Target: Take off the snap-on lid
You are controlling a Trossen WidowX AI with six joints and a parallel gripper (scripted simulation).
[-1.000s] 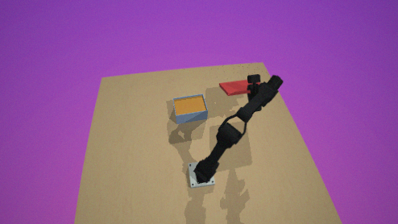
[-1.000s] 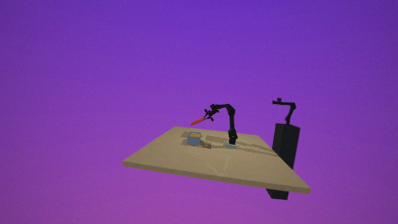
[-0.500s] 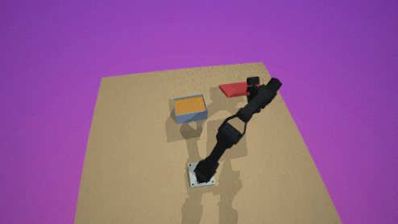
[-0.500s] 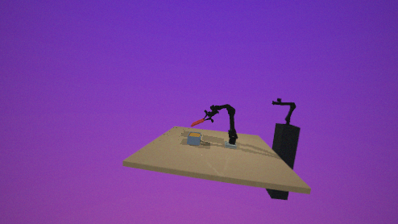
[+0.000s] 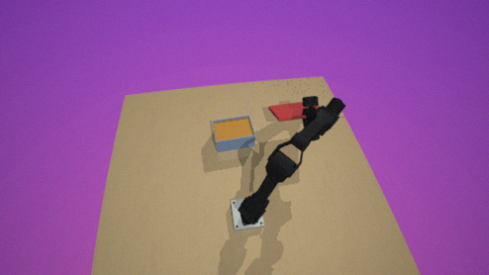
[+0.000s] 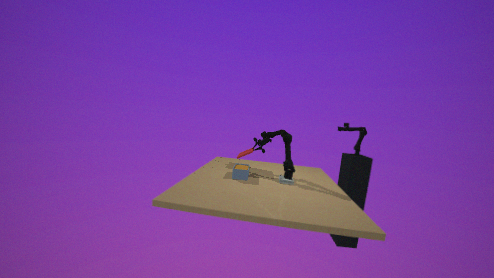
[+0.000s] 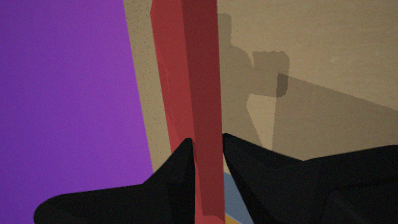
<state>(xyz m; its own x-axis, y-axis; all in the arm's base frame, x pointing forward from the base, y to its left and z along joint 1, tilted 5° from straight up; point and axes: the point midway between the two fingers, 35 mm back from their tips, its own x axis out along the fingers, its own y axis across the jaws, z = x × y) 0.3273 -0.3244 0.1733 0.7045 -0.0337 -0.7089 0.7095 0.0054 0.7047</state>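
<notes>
Right now my gripper tip is 7 cm short of the lid and 3 cm above it. Round my gripper tip: grey-blue storage box: 31 cm to the left, 15 cm below, 8 cm ahead.
</notes>
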